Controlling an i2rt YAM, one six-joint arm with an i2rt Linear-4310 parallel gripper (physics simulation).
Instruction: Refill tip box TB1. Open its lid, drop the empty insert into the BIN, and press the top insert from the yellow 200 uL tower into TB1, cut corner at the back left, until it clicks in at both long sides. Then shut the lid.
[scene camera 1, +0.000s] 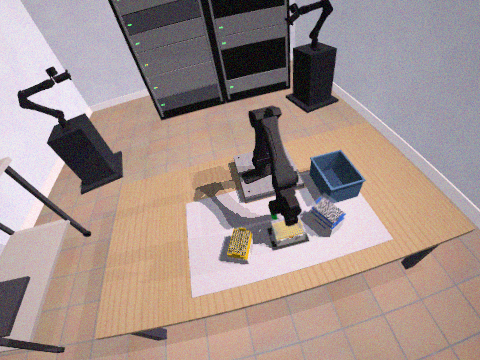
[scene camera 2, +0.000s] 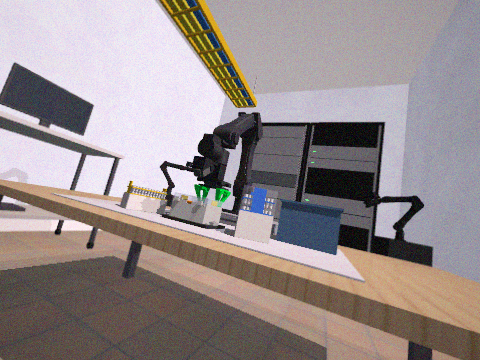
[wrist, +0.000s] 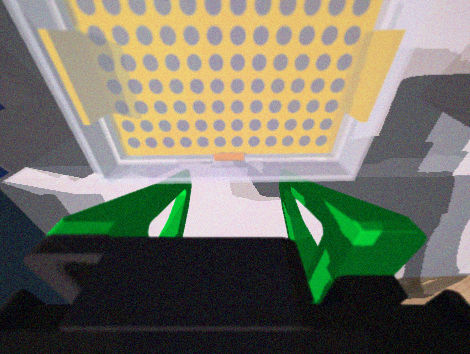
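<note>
Tip box TB1 (scene camera 1: 290, 242) (scene camera 2: 192, 211) (wrist: 150, 171) sits in a dark holder on the white mat. Its clear lid looks shut over a yellow insert (scene camera 1: 287, 230) (wrist: 228, 96) with empty round holes. An orange tab (wrist: 229, 156) shows at the near edge in the wrist view. My gripper (scene camera 2: 210, 201) (wrist: 235, 177) is open with nothing held; its green fingertips are close to that edge, partly seen through the clear rim. The yellow tower (scene camera 1: 240, 244) (scene camera 2: 145, 201) stands left of TB1. The blue BIN (scene camera 1: 337, 175) (scene camera 2: 310, 227) stands at the back right.
A box with a blue and grey top (scene camera 1: 328, 212) (scene camera 2: 255, 225) stands between TB1 and the BIN. The white mat (scene camera 1: 215, 272) (scene camera 2: 345, 270) lies on the wooden table (scene camera 1: 145, 260). The arm's base plate (scene camera 1: 260, 190) is behind TB1.
</note>
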